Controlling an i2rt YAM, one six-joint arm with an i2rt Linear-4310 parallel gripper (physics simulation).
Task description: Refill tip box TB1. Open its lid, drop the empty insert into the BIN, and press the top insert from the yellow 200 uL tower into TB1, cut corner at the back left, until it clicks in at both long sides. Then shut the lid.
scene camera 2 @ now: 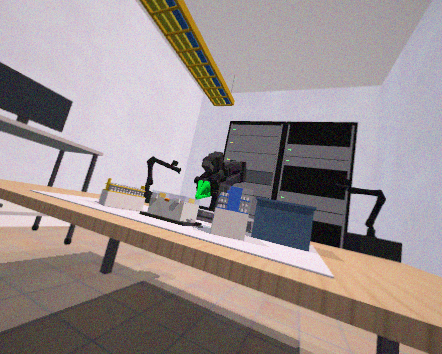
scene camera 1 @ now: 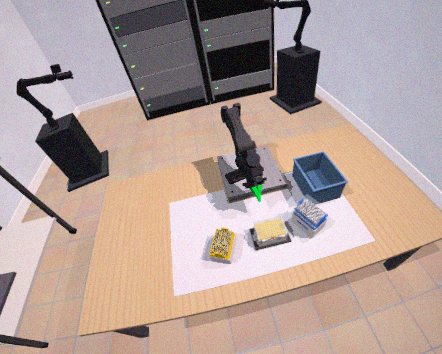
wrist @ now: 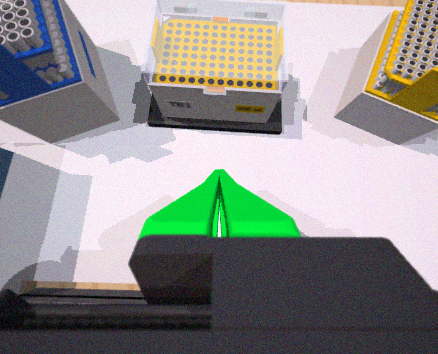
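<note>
Tip box TB1 (scene camera 1: 270, 241) (scene camera 2: 172, 209) (wrist: 215, 104) stands in a black holder at the middle of the white mat. Its clear lid looks shut over the yellow insert (wrist: 216, 54), whose holes show no tips. The yellow tower (scene camera 1: 222, 243) (scene camera 2: 122, 199) (wrist: 412, 62) stands left of TB1 in scene view 1 and at the upper right in the wrist view, with tips in its top insert. The blue BIN (scene camera 1: 325, 187) (scene camera 2: 282, 225) stands at the back right in scene view 1. My gripper (scene camera 1: 259, 200) (scene camera 2: 202, 195) (wrist: 219, 177) is shut and empty, above the mat behind TB1.
A tower with blue inserts and tips (scene camera 1: 310, 215) (scene camera 2: 230, 222) (wrist: 62, 107) stands between TB1 and the BIN. The white mat (scene camera 1: 192, 270) lies on the wooden table (scene camera 1: 120, 250). My arm's grey base plate (scene camera 1: 274, 167) lies behind the mat.
</note>
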